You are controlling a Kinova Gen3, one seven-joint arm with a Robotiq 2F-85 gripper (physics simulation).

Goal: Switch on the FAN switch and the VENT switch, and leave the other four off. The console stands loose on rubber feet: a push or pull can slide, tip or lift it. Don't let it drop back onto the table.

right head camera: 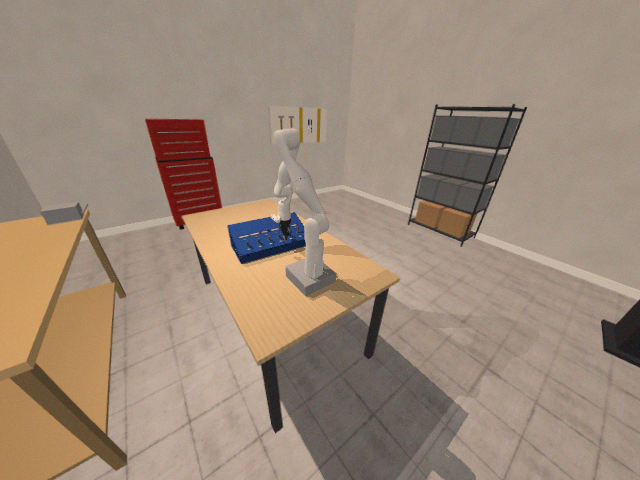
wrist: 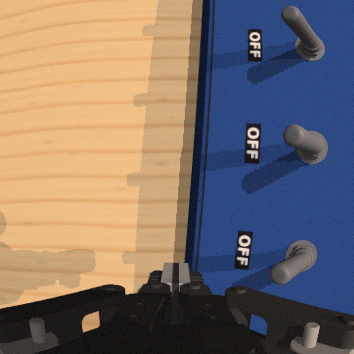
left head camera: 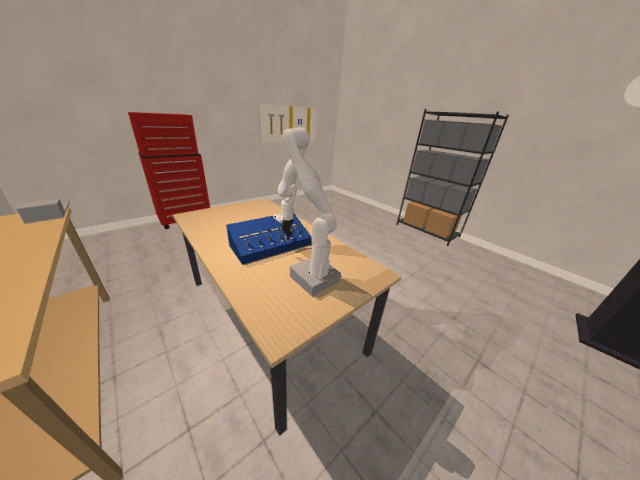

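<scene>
The blue console (left head camera: 240,227) (right head camera: 242,227) (wrist: 265,212) sits on the table, and I see no clear tilt. In the wrist view three grey levers show: an upper one (wrist: 301,30), a middle one (wrist: 306,144) and the VENT switch (wrist: 295,262) at the bottom. All three lean toward their OFF labels. Their name labels and ON labels are outside the wrist view. My gripper (left head camera: 287,238) (right head camera: 284,237) (wrist: 175,278) is shut and empty. In the wrist view its tips are at the console's front edge, left of the VENT lever and apart from it. The FAN label is unreadable in the head views.
The wooden table (left head camera: 248,294) (right head camera: 242,294) carries the console and the arm's grey base (left head camera: 313,281) (right head camera: 309,281). In the wrist view bare table top (wrist: 75,150) shows left of the console. A red cabinet (left head camera: 173,180) (right head camera: 191,180) stands well behind.
</scene>
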